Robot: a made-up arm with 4 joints. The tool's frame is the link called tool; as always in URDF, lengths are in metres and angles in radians. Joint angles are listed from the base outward. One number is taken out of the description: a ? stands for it. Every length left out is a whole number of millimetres.
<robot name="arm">
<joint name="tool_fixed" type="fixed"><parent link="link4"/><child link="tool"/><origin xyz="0.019 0.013 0" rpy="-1.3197 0.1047 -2.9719"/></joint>
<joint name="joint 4" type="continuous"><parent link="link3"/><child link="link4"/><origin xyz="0.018 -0.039 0" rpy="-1.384 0.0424 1.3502"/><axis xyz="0 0 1"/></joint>
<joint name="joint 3" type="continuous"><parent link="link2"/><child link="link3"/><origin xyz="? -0.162 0" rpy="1.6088 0.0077 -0.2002"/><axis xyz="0 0 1"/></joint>
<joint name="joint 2" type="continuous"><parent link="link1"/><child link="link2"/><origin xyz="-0.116 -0.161 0" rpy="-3.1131 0.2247 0.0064"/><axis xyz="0 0 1"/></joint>
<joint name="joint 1" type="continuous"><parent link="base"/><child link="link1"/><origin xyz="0.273 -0.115 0.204" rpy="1.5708 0 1.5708"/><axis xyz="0 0 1"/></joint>
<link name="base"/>
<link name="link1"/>
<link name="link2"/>
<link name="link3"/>
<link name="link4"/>
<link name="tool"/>
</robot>
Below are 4 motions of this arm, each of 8 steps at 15 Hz.
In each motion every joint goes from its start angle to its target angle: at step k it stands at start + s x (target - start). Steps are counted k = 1, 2, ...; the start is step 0. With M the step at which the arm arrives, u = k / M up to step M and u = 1 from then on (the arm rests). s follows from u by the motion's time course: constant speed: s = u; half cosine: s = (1 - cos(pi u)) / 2; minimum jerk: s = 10 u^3 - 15 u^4 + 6 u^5.
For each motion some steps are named. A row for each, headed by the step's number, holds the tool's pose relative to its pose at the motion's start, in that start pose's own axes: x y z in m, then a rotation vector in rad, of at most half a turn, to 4 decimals.
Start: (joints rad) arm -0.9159 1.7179 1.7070 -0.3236
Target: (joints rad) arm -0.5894 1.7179 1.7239 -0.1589
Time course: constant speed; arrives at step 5
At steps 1, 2, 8:
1: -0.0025 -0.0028 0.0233 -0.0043 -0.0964 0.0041
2: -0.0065 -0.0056 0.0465 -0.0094 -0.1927 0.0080
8: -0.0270 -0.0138 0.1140 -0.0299 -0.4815 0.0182

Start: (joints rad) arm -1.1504 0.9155 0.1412 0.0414
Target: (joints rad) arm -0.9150 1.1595 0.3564 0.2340
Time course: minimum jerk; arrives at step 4
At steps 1, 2, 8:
1: 0.0012 0.0051 -0.0006 0.0008 -0.0230 0.0240
2: 0.0065 0.0243 -0.0019 0.0059 -0.1104 0.1147
8: 0.0146 0.0481 -0.0013 0.0176 -0.2187 0.2259

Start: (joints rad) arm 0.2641 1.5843 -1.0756 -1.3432
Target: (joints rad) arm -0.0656 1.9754 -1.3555 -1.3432
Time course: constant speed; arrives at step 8
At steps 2, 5, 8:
2: 0.0394 -0.0053 -0.0272 0.0453 -0.1792 -0.0350
5: 0.1067 -0.0155 -0.0561 0.1216 -0.4492 -0.0618
8: 0.1803 -0.0278 -0.0689 0.2048 -0.7184 -0.0563

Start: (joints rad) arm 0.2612 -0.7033 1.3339 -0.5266
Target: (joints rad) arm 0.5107 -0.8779 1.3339 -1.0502
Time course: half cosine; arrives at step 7
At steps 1, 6, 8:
1: -0.0033 -0.0005 0.0019 0.0085 0.0062 0.0007
6: -0.0689 -0.0176 0.0234 0.1493 0.1302 0.0490
8: -0.0727 -0.0190 0.0238 0.1559 0.1376 0.0535

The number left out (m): 0.176
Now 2 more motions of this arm.
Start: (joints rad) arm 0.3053 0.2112 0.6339 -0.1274
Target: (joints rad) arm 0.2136 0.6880 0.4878 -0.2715
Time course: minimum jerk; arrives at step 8
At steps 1, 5, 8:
1: 0.0003 0.0005 -0.0020 -0.0077 0.0069 -0.0031
5: 0.0049 0.0067 -0.0931 -0.3537 0.2852 -0.1518
8: 0.0010 0.0003 -0.1290 -0.4925 0.3793 -0.2154

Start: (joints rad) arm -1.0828 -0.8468 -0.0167 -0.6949
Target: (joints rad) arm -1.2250 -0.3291 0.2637 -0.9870
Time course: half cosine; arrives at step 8
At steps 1, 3, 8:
1: 0.0015 0.0029 -0.0045 -0.0244 0.0052 -0.0063
3: 0.0138 0.0195 -0.0380 -0.1974 0.0474 -0.0603
8: 0.0573 0.0287 -0.1264 -0.6279 0.1915 -0.2743

